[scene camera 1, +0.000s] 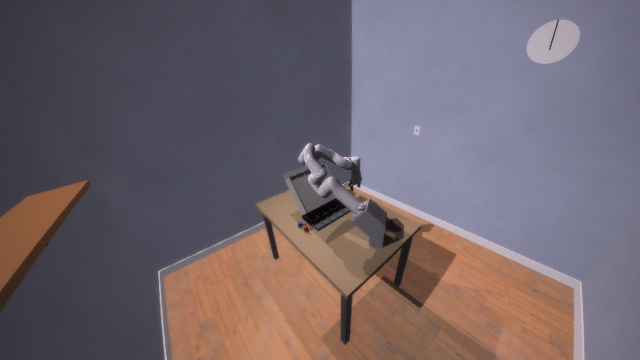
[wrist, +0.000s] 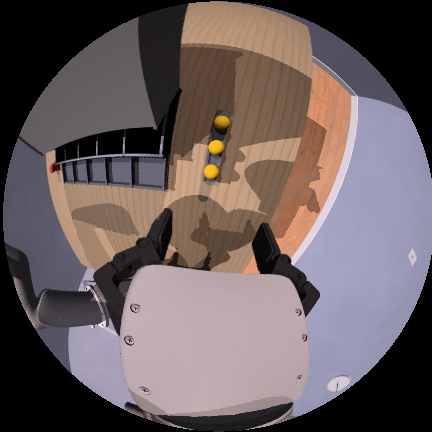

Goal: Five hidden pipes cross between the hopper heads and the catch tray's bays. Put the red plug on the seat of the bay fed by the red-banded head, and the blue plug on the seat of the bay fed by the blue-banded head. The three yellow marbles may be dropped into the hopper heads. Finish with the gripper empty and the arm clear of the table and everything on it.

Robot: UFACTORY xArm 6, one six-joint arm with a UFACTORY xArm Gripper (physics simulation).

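Seen in the pictures: gripper, fingertip midpoint: [scene camera 1: 355, 189] [wrist: 215, 227]; arm's base, link origin: [scene camera 1: 360, 209] [wrist: 95, 306].
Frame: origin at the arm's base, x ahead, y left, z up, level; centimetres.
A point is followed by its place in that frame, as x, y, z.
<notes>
My gripper [scene camera 1: 352, 187] {37.7, -14.9, -6.7} [wrist: 215, 227] {37.7, -14.9, -6.7} is open and empty, above the table beyond the tray's end. In the wrist view, three yellow marbles [wrist: 222, 122] {46.7, -10.5, -17.5} [wrist: 216, 147] {43.0, -12.0, -17.6} [wrist: 211, 171] {39.3, -13.5, -17.6} sit in a row on a narrow dark holder [wrist: 214, 159] {40.8, -13.2, -20.0}, ahead of the fingertips. The catch tray [scene camera 1: 330, 220] {23.2, 14.0, -22.4} [wrist: 132, 186] {27.6, -1.2, -21.3} has a row of open grey bays. The red plug [scene camera 1: 306, 228] {17.5, 35.4, -19.8} [wrist: 54, 167] {19.3, 34.1, -20.6} stands on the table past the tray's far end; the blue plug [scene camera 1: 299, 224] {24.6, 39.5, -20.2} is beside it in the scene view. The hopper heads [scene camera 1: 300, 174] {50.9, 30.0, 10.2} are at the panel's top; their bands are too small to tell.
A large grey sloping panel [scene camera 1: 312, 194] {39.0, 23.7, -4.2} [wrist: 90, 75] rises behind the tray and covers the pipes. The arm's grey base block [scene camera 1: 372, 224] {-11.7, -2.8, -4.5} stands on the wooden table [scene camera 1: 345, 270] {-24.7, 21.5, -23.0} [wrist: 272, 65] {65.8, -10.2, -23.0}. Shadows of the arm fall across the table.
</notes>
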